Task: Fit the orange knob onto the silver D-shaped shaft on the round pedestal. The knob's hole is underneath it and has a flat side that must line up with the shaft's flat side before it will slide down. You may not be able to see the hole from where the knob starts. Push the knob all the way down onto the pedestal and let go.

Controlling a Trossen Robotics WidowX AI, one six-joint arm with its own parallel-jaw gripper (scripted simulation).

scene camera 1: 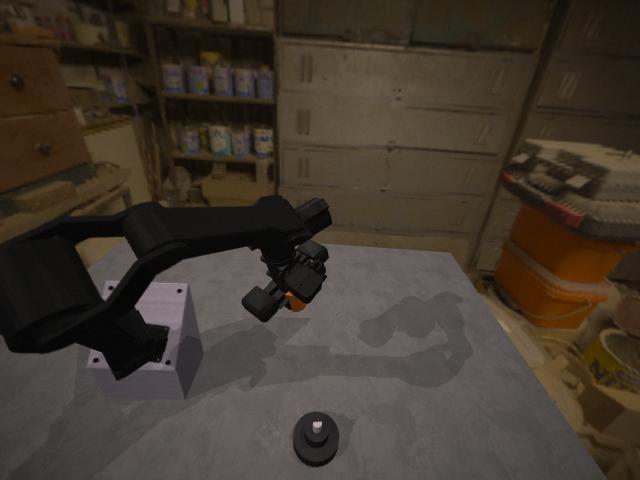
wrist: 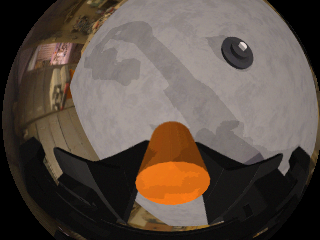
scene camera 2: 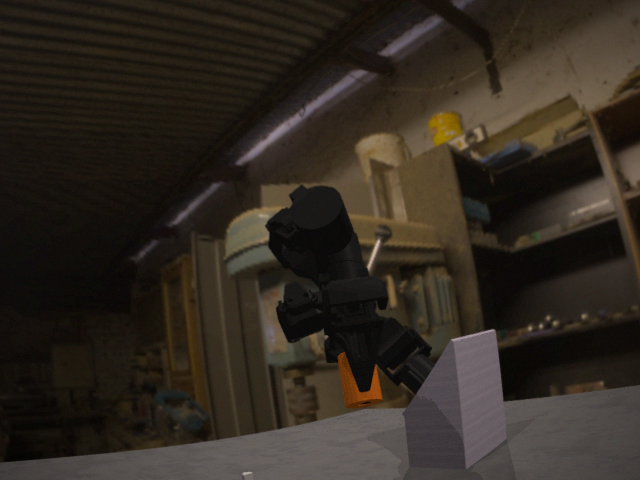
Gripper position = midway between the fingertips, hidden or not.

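An orange knob (scene camera 2: 353, 397) is visible, and the wrist view shows the knob (wrist: 172, 172) as well. A black round pedestal (wrist: 236, 52) is present. My gripper (scene camera 2: 363, 396) holds the knob; the same gripper (scene camera 1: 296, 301) is visible in scene camera 1, and the wrist view includes the gripper (wrist: 171, 146).
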